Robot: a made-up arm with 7 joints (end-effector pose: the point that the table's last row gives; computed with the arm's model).
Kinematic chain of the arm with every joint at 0, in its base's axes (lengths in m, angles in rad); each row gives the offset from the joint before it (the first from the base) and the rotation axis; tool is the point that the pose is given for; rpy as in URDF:
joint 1: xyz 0 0 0.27 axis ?
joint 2: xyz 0 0 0 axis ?
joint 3: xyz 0 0 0.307 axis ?
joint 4: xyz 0.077 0 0 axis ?
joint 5: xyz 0.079 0 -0.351 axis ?
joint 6: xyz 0 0 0 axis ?
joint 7: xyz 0.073 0 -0.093 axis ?
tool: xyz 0 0 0 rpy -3.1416 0 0
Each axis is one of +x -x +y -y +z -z.
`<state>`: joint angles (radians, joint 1 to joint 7).
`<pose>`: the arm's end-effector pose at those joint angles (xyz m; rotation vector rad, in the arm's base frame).
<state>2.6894 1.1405 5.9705 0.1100 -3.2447 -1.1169 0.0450</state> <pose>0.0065 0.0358 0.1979 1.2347 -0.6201 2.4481</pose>
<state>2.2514 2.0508 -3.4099 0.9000 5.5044 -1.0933 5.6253</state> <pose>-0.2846 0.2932 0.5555 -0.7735 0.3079 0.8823</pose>
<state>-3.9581 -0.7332 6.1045 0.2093 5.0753 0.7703 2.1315</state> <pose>-0.1447 0.2348 0.3306 -2.2275 -1.0546 -0.7059</pose>
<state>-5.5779 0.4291 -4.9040 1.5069 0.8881 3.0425 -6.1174</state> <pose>-0.1240 0.3537 0.5573 -0.0221 1.7492 -1.7634</pose>
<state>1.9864 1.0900 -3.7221 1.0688 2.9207 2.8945 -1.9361</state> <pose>-0.2369 0.0315 0.7279 -0.6571 2.0341 1.6148</pose>
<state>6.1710 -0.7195 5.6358 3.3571 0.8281 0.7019 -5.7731</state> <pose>-0.5404 0.1227 0.7833 0.1368 -0.3740 -2.6768</pose>
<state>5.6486 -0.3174 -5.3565 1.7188 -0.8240 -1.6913 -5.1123</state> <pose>0.1635 0.2445 0.7716 -0.0680 -1.3085 -1.5227</pose>
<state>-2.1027 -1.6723 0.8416 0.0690 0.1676 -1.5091 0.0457</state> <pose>0.1929 -0.0495 0.4581 0.5710 0.4283 1.0196</pose>
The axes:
joint 1: +z
joint 2: +y
joint 3: +z
joint 4: -y
joint 5: -z
joint 6: +y
joint 7: -z

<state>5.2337 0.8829 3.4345 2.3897 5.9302 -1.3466 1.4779</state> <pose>0.1387 -0.4003 0.7857 1.5242 0.2040 0.3403</pose>
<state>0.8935 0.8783 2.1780 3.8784 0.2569 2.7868 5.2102</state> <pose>0.3503 0.2765 0.5813 0.5495 -1.3310 -0.4009</pose>
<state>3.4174 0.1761 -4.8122 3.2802 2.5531 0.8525 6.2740</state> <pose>-0.1305 0.0486 1.0181 -0.7231 -0.7563 -1.9439</pose>
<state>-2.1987 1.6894 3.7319 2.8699 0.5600 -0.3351 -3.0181</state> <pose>-0.4200 -0.6240 0.2360 -0.1593 -1.9340 1.7366</pose>
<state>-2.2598 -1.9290 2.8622 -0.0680 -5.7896 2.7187 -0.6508</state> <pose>-0.0325 0.0166 0.2135 0.6992 2.1350 2.0041</pose>
